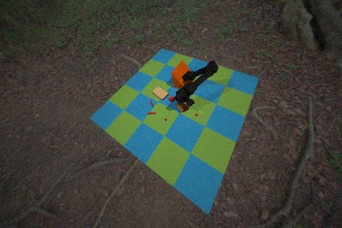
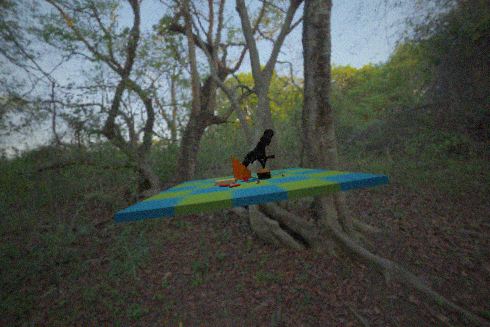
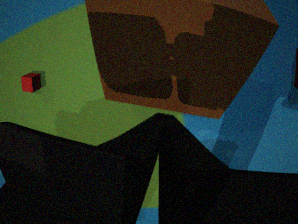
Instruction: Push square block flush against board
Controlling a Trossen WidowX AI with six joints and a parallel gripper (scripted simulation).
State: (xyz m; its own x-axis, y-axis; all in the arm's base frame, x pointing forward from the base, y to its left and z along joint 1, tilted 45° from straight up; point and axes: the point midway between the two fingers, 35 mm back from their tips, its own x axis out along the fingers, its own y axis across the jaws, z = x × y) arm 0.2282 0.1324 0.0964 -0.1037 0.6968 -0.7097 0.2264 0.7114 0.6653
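The square block lies 4 cm below my gripper tip, 3 cm ahead of it and 1 cm to the right of it. Also, from my gripper tip: board 31 cm to the right, 6 cm below, 2 cm ahead; small red cube 15 cm to the right, 6 cm below, 1 cm ahead.
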